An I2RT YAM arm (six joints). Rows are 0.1 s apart.
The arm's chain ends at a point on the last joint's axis. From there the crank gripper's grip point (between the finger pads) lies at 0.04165 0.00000 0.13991 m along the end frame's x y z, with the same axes.
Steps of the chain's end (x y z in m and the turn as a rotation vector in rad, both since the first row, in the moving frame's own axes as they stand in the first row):
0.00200, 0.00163, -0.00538, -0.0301, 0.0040, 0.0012
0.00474, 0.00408, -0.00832, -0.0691, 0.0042, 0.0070
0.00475, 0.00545, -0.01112, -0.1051, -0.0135, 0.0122
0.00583, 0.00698, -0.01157, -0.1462, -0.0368, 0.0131
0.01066, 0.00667, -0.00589, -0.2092, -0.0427, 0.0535
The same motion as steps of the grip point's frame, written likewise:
0.00256, 0.00589, -0.00561, -0.0301, 0.0040, 0.0012
0.00529, 0.01403, -0.00884, -0.0691, 0.0042, 0.0070
0.00277, 0.02065, -0.01137, -0.1051, -0.0135, 0.0122
0.00054, 0.02798, -0.01167, -0.1462, -0.0368, 0.0131
0.00386, 0.03794, -0.00753, -0.2092, -0.0427, 0.0535

